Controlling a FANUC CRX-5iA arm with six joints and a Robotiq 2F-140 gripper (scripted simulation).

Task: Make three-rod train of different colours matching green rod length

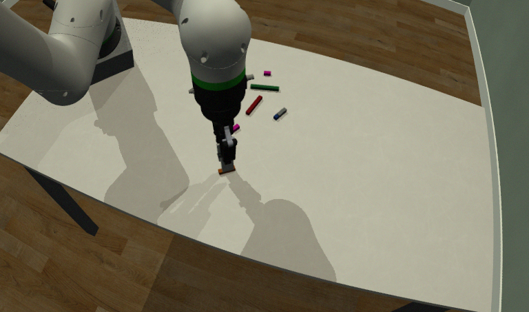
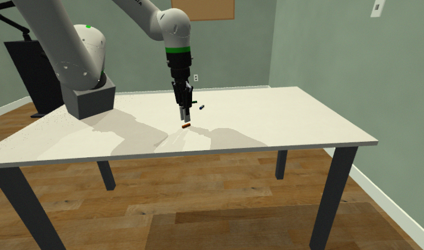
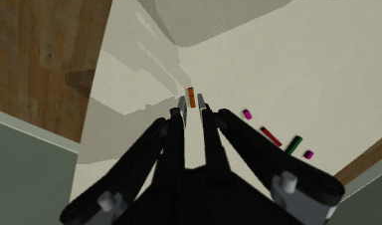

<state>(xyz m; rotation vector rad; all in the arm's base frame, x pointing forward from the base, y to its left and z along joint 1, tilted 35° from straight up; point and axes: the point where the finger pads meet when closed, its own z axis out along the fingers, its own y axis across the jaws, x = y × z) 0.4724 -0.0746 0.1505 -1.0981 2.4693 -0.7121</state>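
Now: hand 6 cm above the orange rod. Round my hand: grey rod (22 cm to the left, 6 cm below, 5 cm ahead); then red rod (21 cm to the left, 6 cm below, 2 cm behind); then small blue rod (20 cm to the left, 6 cm below, 4 cm ahead).
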